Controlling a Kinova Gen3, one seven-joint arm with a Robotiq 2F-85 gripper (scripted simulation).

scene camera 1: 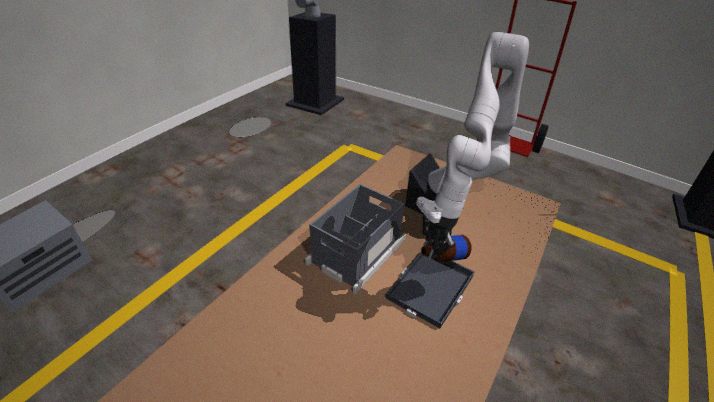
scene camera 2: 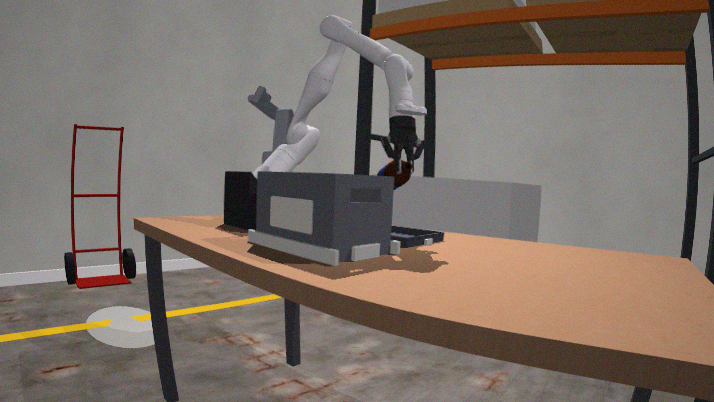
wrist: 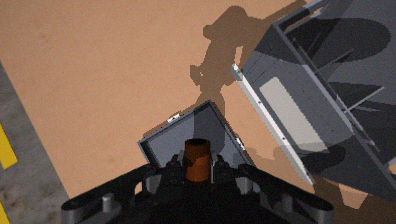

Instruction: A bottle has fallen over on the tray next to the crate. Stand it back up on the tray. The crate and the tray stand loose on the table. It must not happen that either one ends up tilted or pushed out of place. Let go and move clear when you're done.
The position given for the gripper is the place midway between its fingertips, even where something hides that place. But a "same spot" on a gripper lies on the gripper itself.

The gripper shows in scene camera 1, in scene camera 2 (404, 174) and in the wrist view. A grey crate shows in scene camera 1, in scene camera 2 (338, 211) and in the wrist view. One and the same spot on the grey crate: (wrist: 329, 134) is (scene camera 1: 388, 226). The same spot on the gripper: (wrist: 167, 183) is (scene camera 1: 436, 236).
